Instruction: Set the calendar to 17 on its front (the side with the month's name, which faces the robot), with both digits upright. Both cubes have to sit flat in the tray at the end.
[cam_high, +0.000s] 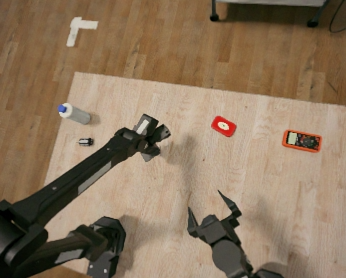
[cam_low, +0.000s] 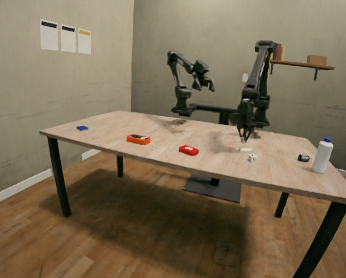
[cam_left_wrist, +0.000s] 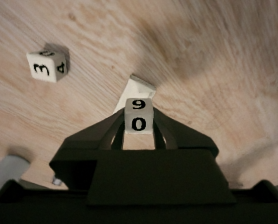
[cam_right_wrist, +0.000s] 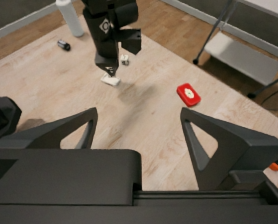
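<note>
Right now my left hand is 1 cm past the white tray, 2 cm to the right of it and 7 cm above it. From my left hand the other things lie so: blue item (17 cm ahead, 104 cm to the right, 6 cm below); then red flat object (15 cm ahead, 25 cm to the right, 6 cm below).
</note>
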